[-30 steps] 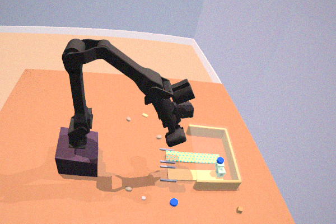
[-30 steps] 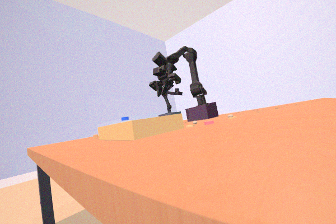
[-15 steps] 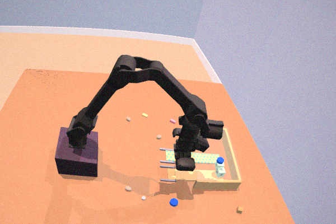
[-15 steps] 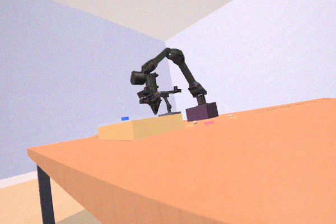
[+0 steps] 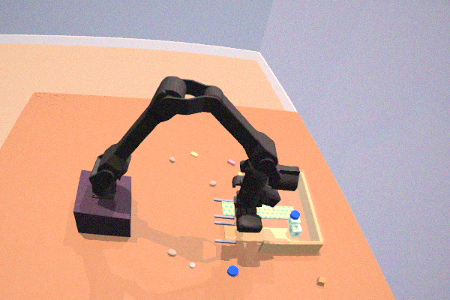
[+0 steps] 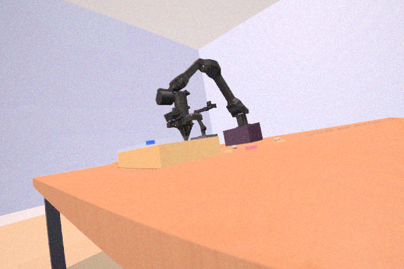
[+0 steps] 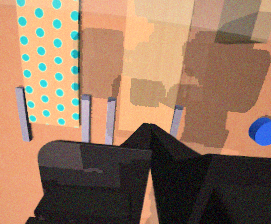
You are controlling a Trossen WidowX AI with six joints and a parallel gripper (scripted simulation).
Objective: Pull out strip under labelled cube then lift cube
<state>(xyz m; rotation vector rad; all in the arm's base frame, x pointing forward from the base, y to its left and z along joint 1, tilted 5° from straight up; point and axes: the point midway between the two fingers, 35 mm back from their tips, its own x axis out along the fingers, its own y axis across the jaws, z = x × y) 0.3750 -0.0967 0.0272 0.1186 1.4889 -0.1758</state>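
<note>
Now: the pale yellow strip 80 mm ahead of my gripper tip, 60 mm below it and 20 mm to the right of it. The rest, counted from my gripper tip: tan block (220 mm to the right, 200 mm ahead, 50 mm below); then pink block (310 mm to the left, 70 mm ahead, 50 mm below).
</note>
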